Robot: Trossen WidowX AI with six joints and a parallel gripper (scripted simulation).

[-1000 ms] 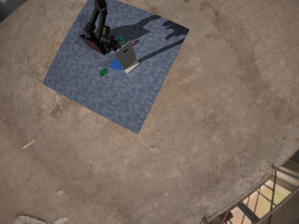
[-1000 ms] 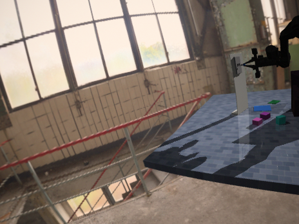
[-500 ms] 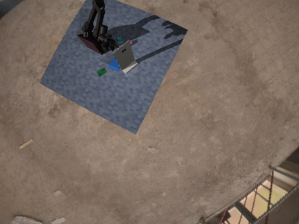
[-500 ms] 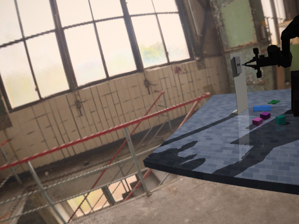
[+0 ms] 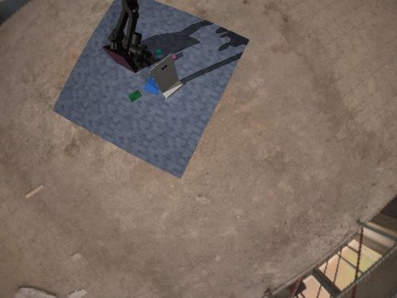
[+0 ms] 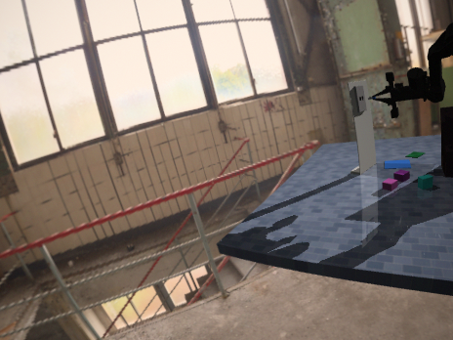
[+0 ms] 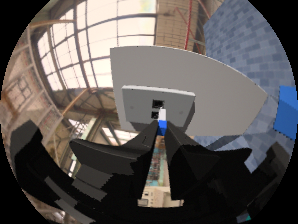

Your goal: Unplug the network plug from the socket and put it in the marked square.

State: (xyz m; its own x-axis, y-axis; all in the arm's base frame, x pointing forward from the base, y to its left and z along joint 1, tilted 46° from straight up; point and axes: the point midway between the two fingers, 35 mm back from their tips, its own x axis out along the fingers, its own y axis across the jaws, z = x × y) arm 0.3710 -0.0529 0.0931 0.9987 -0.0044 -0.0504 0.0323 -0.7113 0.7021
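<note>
The blue marked square lies 70 mm behind my gripper tip, 80 mm to the right of it and 330 mm below it. The rest, counted from my gripper tip: upright grey panel: 60 mm ahead, 10 mm to the right, 140 mm below; then purple cube: 110 mm behind, 110 mm to the left, 310 mm below; then network plug: right at my gripper tip.
</note>
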